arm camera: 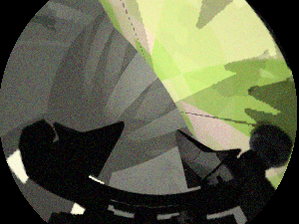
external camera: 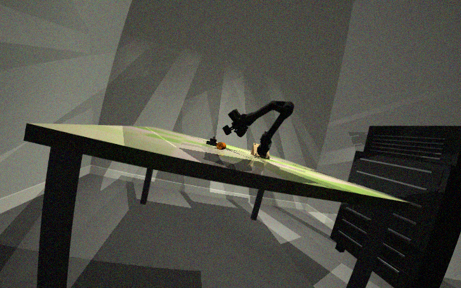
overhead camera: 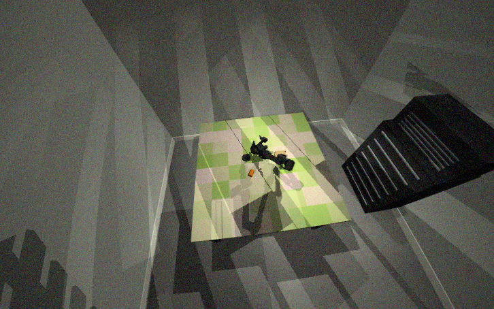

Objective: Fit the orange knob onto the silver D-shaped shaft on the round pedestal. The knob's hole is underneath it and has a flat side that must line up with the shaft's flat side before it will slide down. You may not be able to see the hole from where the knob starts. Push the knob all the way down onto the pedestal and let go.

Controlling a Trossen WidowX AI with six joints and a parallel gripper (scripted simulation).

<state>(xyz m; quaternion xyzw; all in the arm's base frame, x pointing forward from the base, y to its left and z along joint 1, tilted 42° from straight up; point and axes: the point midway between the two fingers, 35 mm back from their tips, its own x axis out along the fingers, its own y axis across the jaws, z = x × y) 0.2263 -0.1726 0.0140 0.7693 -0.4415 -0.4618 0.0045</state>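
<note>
Right now the orange knob is 320 mm to the left of my gripper tip, 150 mm below it and 70 mm ahead of it. The rest, counted from my gripper tip: round dark pedestal: 140 mm below, 120 mm to the left, 110 mm ahead.
</note>
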